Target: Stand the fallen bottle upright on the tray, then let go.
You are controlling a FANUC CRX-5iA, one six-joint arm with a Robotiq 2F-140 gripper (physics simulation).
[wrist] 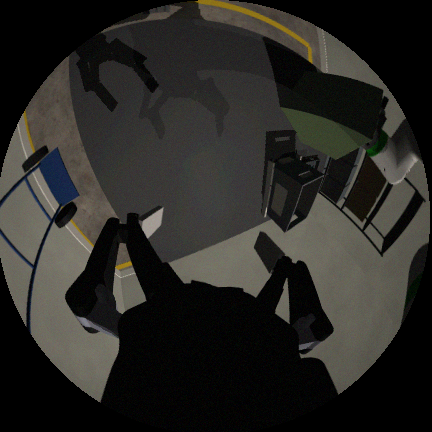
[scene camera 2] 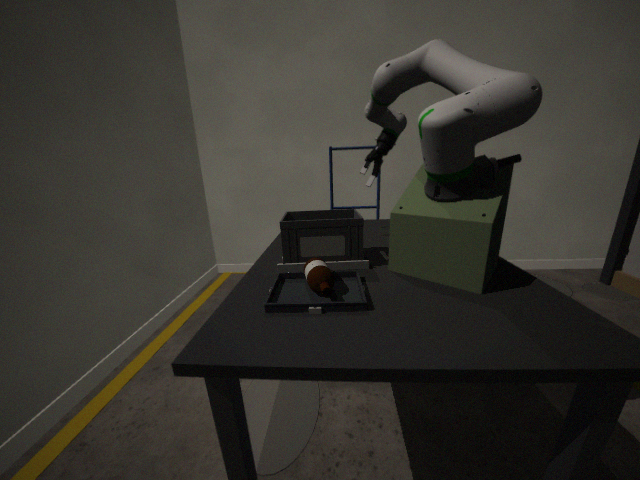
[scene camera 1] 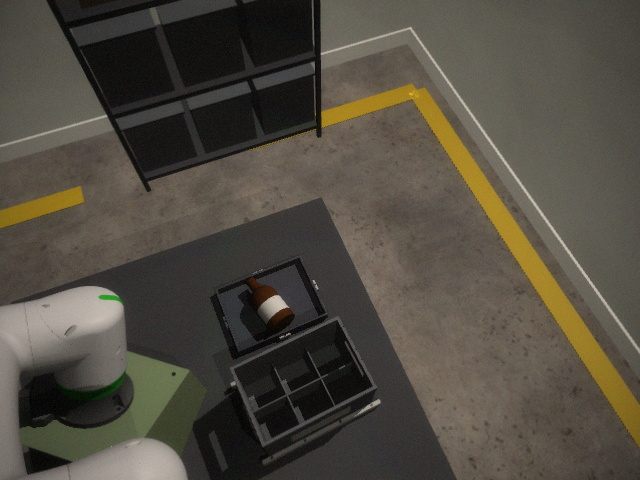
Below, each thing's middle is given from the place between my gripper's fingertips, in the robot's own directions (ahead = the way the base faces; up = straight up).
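There is the brown bottle (scene camera 1: 275,313), and my hand is 22 cm above it, 5 cm short of it and 76 cm to the right of it.
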